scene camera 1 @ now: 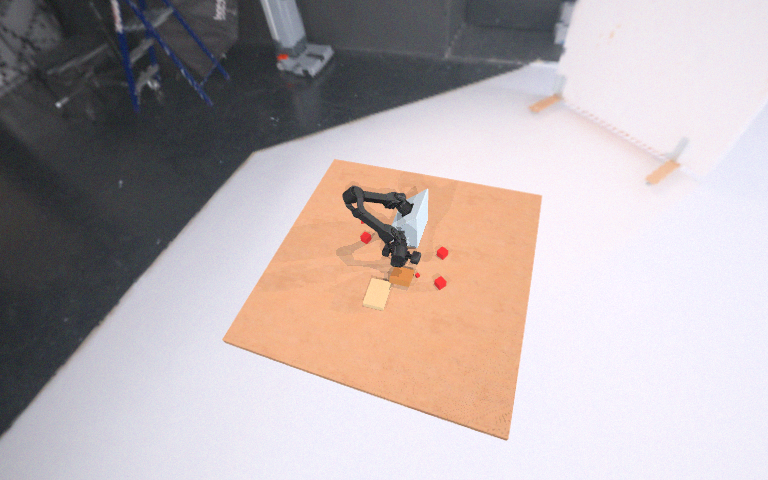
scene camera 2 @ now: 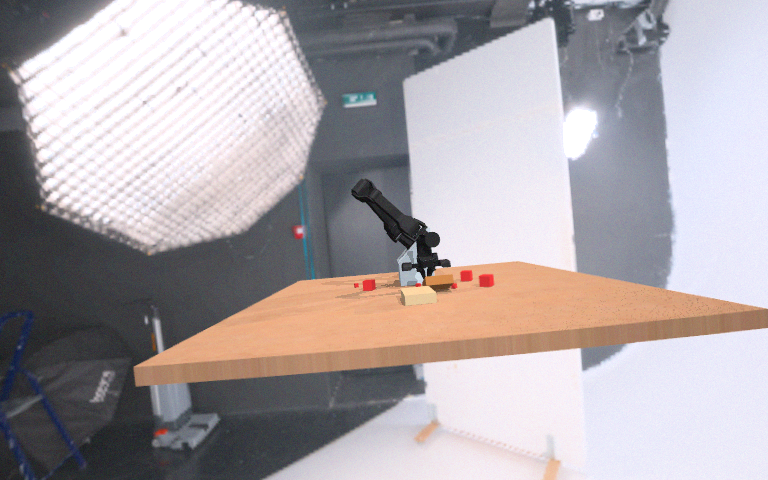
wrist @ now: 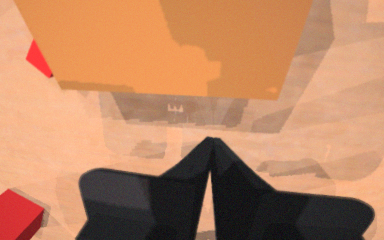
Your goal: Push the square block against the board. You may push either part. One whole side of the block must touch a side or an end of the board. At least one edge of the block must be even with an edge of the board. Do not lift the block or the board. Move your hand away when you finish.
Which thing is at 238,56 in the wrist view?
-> A square block.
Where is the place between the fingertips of my gripper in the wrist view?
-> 212,143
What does my gripper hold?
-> Nothing.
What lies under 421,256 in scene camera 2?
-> My gripper.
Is my gripper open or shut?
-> Shut.
